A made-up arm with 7 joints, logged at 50 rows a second.
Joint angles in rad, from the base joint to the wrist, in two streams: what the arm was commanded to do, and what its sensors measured. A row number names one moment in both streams.
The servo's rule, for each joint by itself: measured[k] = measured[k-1] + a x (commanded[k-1-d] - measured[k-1]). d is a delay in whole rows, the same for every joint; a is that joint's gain. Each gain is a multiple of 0.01, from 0.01 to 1. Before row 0 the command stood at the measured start. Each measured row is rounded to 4 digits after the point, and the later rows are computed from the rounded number. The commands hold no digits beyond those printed.
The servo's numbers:
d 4
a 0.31 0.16 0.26 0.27 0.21 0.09 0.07
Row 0, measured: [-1.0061 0.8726 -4.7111 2.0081 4.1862 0.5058 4.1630]
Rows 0 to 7, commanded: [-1.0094 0.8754 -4.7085 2.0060 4.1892 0.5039 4.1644]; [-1.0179 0.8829 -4.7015 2.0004 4.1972 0.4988 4.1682]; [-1.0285 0.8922 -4.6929 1.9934 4.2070 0.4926 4.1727]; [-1.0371 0.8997 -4.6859 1.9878 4.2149 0.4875 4.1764]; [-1.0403 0.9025 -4.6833 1.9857 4.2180 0.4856 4.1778]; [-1.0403 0.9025 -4.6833 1.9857 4.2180 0.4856 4.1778]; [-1.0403 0.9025 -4.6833 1.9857 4.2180 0.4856 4.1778]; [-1.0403 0.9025 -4.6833 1.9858 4.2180 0.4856 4.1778]
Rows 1 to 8, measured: [-1.0061 0.8726 -4.7111 2.0081 4.1862 0.5058 4.1630]; [-1.0061 0.8726 -4.7111 2.0081 4.1862 0.5058 4.1630]; [-1.0061 0.8726 -4.7111 2.0081 4.1862 0.5058 4.1630]; [-1.0061 0.8726 -4.7111 2.0081 4.1862 0.5058 4.1630]; [-1.0071 0.8730 -4.7104 2.0075 4.1868 0.5056 4.1631]; [-1.0104 0.8746 -4.7081 2.0056 4.1890 0.5050 4.1635]; [-1.0160 0.8774 -4.7041 2.0023 4.1928 0.5039 4.1641]; [-1.0225 0.8810 -4.6994 1.9984 4.1974 0.5024 4.1650]
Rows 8 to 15, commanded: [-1.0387 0.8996 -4.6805 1.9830 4.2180 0.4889 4.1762]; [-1.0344 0.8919 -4.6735 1.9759 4.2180 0.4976 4.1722]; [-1.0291 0.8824 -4.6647 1.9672 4.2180 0.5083 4.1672]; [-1.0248 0.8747 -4.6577 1.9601 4.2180 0.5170 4.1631]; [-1.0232 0.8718 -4.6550 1.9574 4.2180 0.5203 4.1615]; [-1.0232 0.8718 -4.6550 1.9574 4.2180 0.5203 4.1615]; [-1.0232 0.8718 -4.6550 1.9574 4.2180 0.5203 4.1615]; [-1.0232 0.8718 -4.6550 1.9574 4.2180 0.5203 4.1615]
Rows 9 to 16, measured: [-1.0280 0.8844 -4.6952 1.9950 4.2017 0.5009 4.1659]; [-1.0318 0.8873 -4.6921 1.9925 4.2051 0.4995 4.1667]; [-1.0344 0.8897 -4.6898 1.9907 4.2078 0.4982 4.1675]; [-1.0362 0.8917 -4.6881 1.9894 4.2099 0.4971 4.1682]; [-1.0370 0.8930 -4.6861 1.9877 4.2116 0.4964 4.1688]; [-1.0362 0.8928 -4.6828 1.9845 4.2129 0.4965 4.1690]; [-1.0340 0.8911 -4.6781 1.9798 4.2140 0.4976 4.1689]; [-1.0311 0.8885 -4.6728 1.9745 4.2148 0.4993 4.1685]
